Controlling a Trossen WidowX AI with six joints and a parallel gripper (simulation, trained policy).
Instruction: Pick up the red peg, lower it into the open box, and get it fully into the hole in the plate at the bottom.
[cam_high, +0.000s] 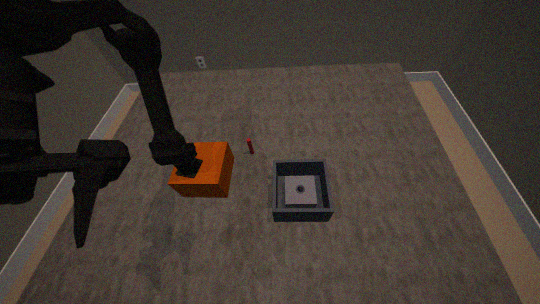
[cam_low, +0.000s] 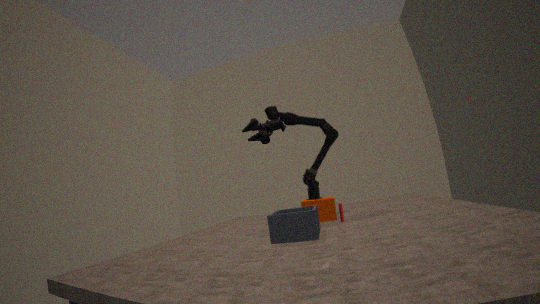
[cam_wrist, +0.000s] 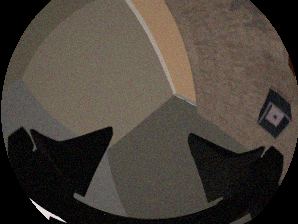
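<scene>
The red peg lies 440 mm below my gripper tip, 420 mm to the left of it and 10 mm behind it. From my gripper tip the other things lie so: grey box (450 mm below, 290 mm to the left, 190 mm ahead); pale plate (430 mm below, 290 mm to the left, 190 mm ahead).
</scene>
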